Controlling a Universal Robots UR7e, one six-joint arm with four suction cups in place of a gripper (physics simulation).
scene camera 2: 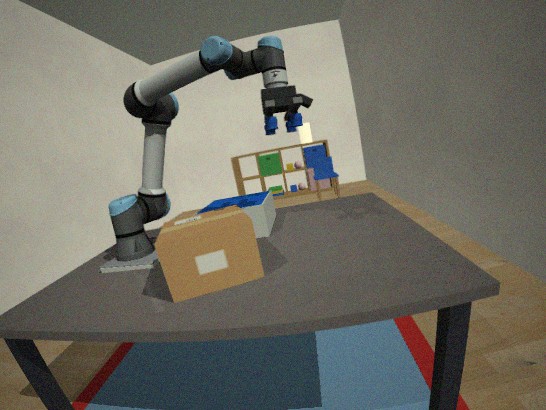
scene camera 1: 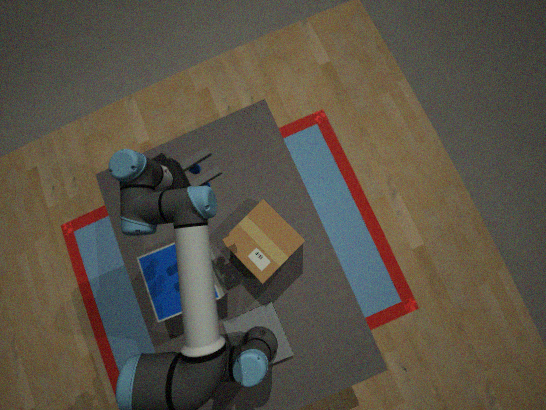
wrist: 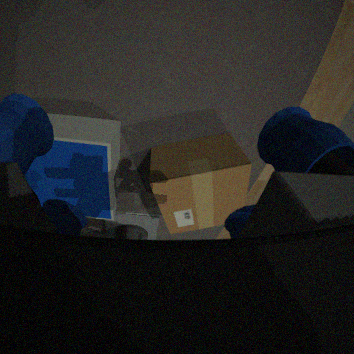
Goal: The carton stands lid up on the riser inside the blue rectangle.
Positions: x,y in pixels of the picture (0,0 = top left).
My suction head [wrist: 290,140] holds nothing. A brown cardboard carton [scene camera 2: 200,254] sits on the table. A riser with blue rectangle [scene camera 1: 159,269] rests on the table.
